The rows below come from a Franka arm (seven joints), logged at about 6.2 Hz.
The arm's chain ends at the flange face. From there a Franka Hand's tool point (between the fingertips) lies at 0.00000 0.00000 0.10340 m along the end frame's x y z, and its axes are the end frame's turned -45 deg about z.
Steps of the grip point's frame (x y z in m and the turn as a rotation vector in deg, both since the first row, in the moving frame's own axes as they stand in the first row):
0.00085, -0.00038, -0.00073, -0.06, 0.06, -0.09
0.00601, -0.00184, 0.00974, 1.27, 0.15, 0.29
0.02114, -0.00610, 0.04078, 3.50, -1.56, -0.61
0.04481, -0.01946, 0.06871, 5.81, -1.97, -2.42
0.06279, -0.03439, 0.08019, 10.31, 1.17, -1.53
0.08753, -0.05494, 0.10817, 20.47, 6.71, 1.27
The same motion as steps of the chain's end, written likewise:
0.00018, -0.00087, -0.00073, 0.00, 0.08, -0.09
0.00437, -0.00374, 0.00977, 1.00, -0.79, 0.29
0.01710, -0.01682, 0.04101, 1.37, -3.58, -0.61
0.02793, -0.04077, 0.06930, 2.72, -5.50, -2.42
0.03188, -0.05430, 0.08188, 8.12, -6.46, -1.53
0.03981, -0.06668, 0.11539, 19.22, -9.73, 1.27

